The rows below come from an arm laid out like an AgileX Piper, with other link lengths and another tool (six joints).
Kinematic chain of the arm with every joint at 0, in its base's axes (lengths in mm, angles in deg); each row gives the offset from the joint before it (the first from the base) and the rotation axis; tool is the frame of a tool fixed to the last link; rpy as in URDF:
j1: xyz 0 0 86.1 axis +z
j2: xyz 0 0 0 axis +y
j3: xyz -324.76 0 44.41 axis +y
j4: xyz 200.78 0 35.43 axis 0.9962 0 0.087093
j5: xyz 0 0 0 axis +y
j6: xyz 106.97 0 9.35 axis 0.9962 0 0.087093
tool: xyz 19.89 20 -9.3 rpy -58.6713 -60.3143 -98.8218
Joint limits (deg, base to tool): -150..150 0..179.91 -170..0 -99.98..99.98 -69.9..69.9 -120..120
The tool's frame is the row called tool.
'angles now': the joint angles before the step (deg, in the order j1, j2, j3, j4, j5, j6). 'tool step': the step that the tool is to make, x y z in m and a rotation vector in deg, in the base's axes. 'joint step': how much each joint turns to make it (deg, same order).
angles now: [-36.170, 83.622, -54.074, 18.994, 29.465, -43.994]
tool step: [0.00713, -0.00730, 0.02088, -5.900, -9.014, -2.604]
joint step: [0.150, -2.293, 0.108, 3.476, -8.837, -2.068]
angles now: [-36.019, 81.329, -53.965, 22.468, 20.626, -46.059]
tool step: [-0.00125, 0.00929, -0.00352, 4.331, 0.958, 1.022]
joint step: [0.129, -0.001, 0.229, 3.610, 3.619, -1.331]
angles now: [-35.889, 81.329, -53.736, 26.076, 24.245, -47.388]
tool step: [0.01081, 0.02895, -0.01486, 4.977, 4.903, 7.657]
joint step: [5.456, 2.316, 0.000, 1.101, 5.202, -0.707]
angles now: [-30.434, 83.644, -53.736, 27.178, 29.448, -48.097]
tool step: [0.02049, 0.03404, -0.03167, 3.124, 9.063, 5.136]
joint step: [9.940, 5.956, 0.001, -8.608, 1.461, 11.434]
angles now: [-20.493, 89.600, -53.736, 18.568, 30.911, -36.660]
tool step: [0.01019, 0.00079, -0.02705, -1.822, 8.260, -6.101]
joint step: [4.187, 5.233, -0.555, -16.712, 0.630, 21.815]
